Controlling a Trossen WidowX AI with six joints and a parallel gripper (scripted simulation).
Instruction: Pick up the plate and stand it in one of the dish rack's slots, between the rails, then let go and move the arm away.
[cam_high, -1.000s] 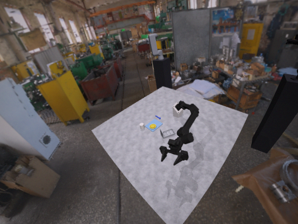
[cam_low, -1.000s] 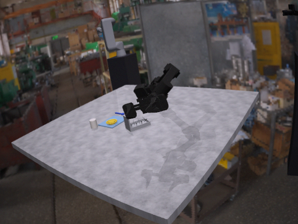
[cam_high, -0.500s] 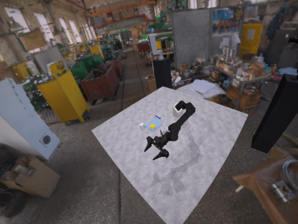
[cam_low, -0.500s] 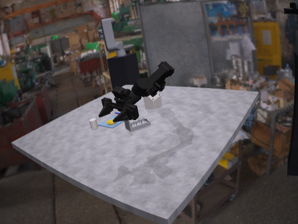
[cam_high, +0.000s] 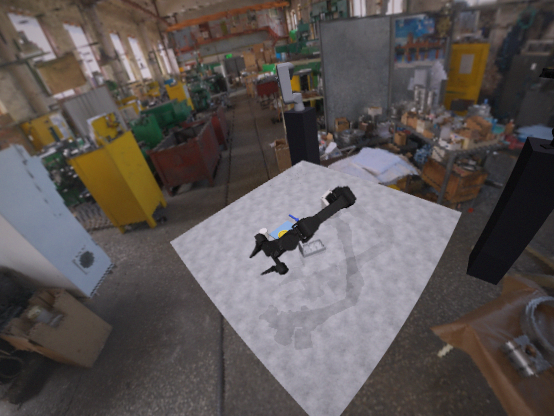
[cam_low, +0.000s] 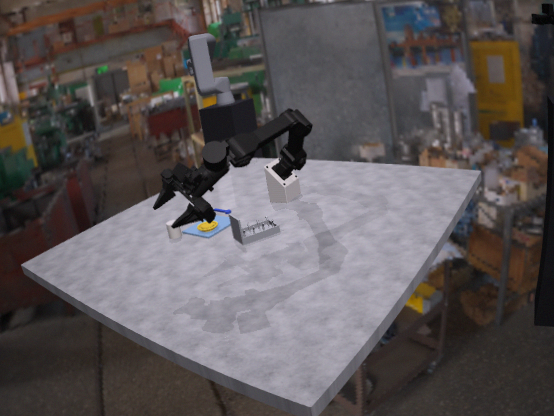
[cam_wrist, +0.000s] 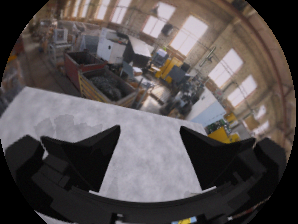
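Now: the yellow plate 33 cm behind my gripper tip, 18 cm below it and 15 cm to the right of it. From my gripper tip the other things lie so: dish rack: 33 cm behind, 17 cm below, 3 cm to the left; light blue mat: 36 cm behind, 19 cm below, 17 cm to the right; white cup: 27 cm behind, 25 cm to the right, 17 cm below.
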